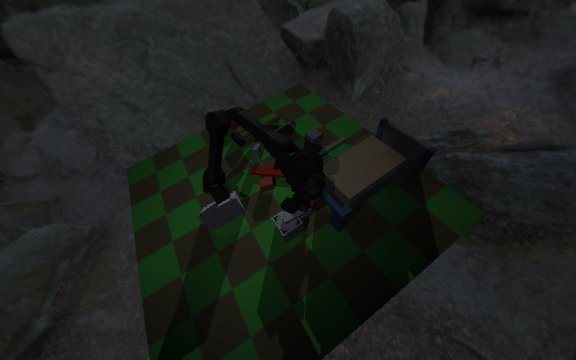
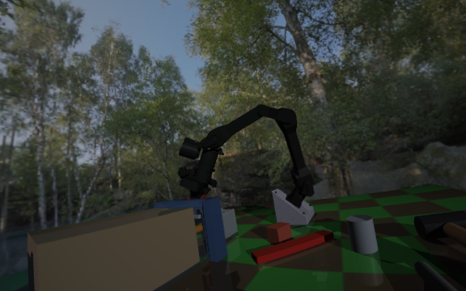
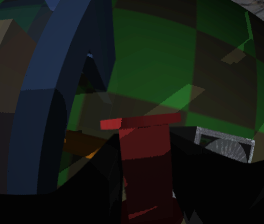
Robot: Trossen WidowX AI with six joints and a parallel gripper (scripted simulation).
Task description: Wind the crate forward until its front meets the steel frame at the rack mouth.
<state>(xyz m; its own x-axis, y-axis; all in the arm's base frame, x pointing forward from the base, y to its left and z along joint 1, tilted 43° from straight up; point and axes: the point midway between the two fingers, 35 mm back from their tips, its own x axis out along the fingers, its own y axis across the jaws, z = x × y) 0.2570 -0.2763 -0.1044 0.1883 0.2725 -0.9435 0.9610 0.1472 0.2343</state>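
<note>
Now: the winch handle 4 cm behind my gripper tip, 3 cm below it and 2 cm to the left of it. From my gripper tip the other things lie so: winch: 12 cm behind, 10 cm below, 2 cm to the left; then blue steel frame: 6 cm ahead, 3 cm below, 2 cm to the left; then red grip: 2 cm to the left.
</note>
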